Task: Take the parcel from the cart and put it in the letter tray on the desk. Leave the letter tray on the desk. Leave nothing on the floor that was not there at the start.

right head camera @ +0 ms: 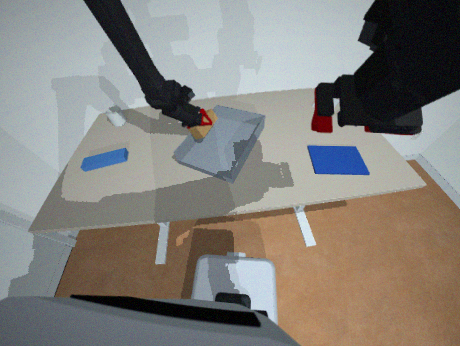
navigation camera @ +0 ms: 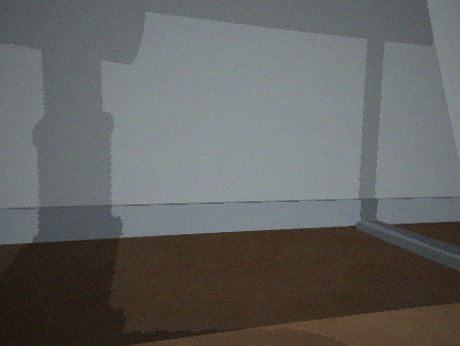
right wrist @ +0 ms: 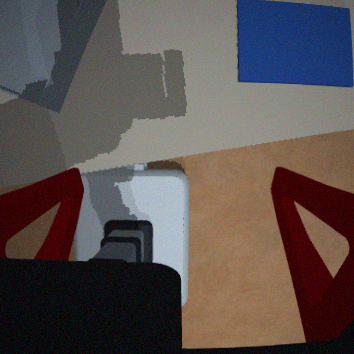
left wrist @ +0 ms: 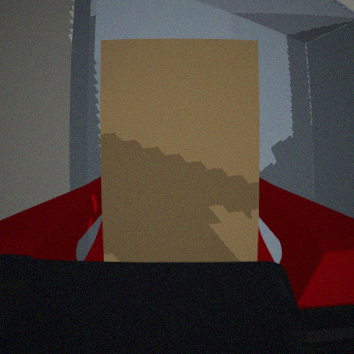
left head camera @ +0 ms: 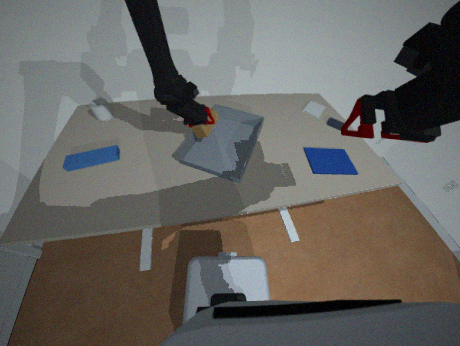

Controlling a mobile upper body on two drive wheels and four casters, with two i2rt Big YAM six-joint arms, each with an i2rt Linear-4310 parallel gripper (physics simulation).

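Frame: origin at the left arm's base, x ahead, y left, z up, level; centimetres.
Where they show: left gripper, fingertip midpoint: (right head camera: 207, 124) (left wrist: 178, 177) (left head camera: 209, 123); right gripper, fingertip midpoint: (right head camera: 338, 127) (right wrist: 176, 177) (left head camera: 362, 133).
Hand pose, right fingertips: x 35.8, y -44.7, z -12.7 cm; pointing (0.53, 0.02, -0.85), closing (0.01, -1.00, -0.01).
Note:
Things, the pixels of their top centre, and the offset from my right fingertips. "pt": a spot on its surface instead. Level surfaces: height alone.
- parcel, middle of its top: (left wrist: 241, 233) (left head camera: 205, 114) (right head camera: 202, 116) dx +33.9, dy +35.3, dz -20.8 cm
- grey letter tray, middle of its top: (left wrist: 291, 205) (left head camera: 225, 131) (right head camera: 222, 131) dx +30.4, dy +26.7, dz -26.3 cm
- desk, its level: dz -33.3 cm
- blue block, middle of its top: (left head camera: 90, 155) (right head camera: 103, 157) dx +18.9, dy +80.6, dz -30.3 cm
- flat blue thing, middle of its top: (right wrist: 297, 41) (right head camera: 337, 158) (left head camera: 330, 160) dx +22.0, dy -20.4, dz -32.5 cm
- white cup, surface spot: (left head camera: 102, 110) (right head camera: 116, 116) pt dx +45.3, dy +86.2, dz -27.2 cm
My left gripper (left head camera: 204, 122) (right head camera: 204, 122) (left wrist: 178, 177) is shut on the parcel (left head camera: 203, 132) (right head camera: 202, 132) (left wrist: 180, 110), a tan box, at the left back part of the letter tray. The grey letter tray (left head camera: 205, 155) (right head camera: 205, 152) (left wrist: 82, 125) (right wrist: 75, 60) stands on the desk (left head camera: 150, 190) (right head camera: 145, 185) (right wrist: 210, 115). The parcel overlaps the tray's left side in the head views; whether it touches the tray's bottom I cannot tell. My right gripper (left head camera: 369, 136) (right head camera: 350, 129) (right wrist: 176, 177) is open and empty, high at the right. The cart does not show.
A blue block (left head camera: 92, 158) (right head camera: 105, 159) lies at the desk's left. A flat blue thing (left head camera: 331, 161) (right head camera: 339, 160) (right wrist: 295, 45) lies at the right. A white cup (left head camera: 102, 110) (right head camera: 116, 117) stands at the back left. A white chair seat (left head camera: 255, 280) (right head camera: 262, 280) (right wrist: 165, 210) is before the desk.

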